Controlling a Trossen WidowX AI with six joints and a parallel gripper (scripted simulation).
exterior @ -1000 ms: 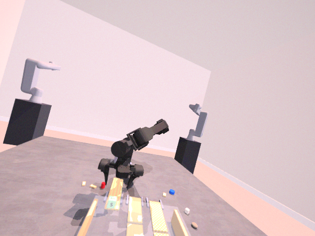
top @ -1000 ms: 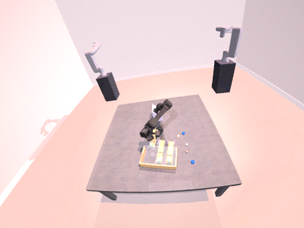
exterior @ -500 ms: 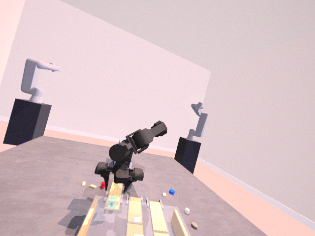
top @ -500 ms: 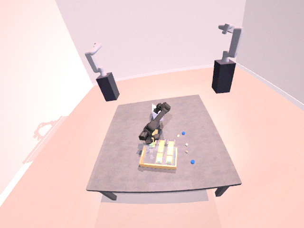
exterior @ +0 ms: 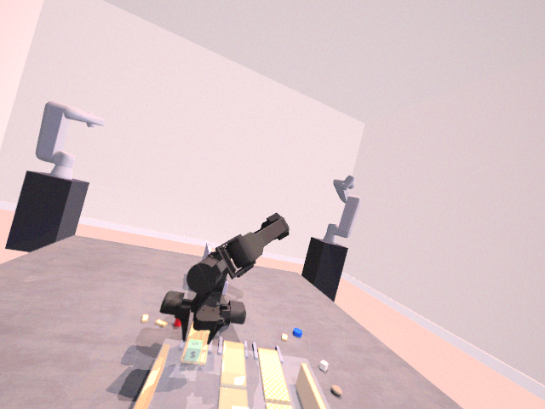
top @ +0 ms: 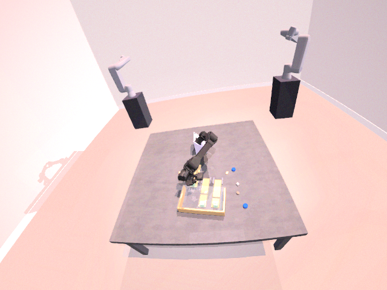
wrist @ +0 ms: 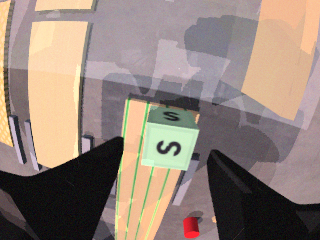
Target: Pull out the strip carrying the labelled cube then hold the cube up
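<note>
Right now the red piece is 13 cm behind my gripper tip, 4 cm to the right of it and 3 cm below it.
</note>
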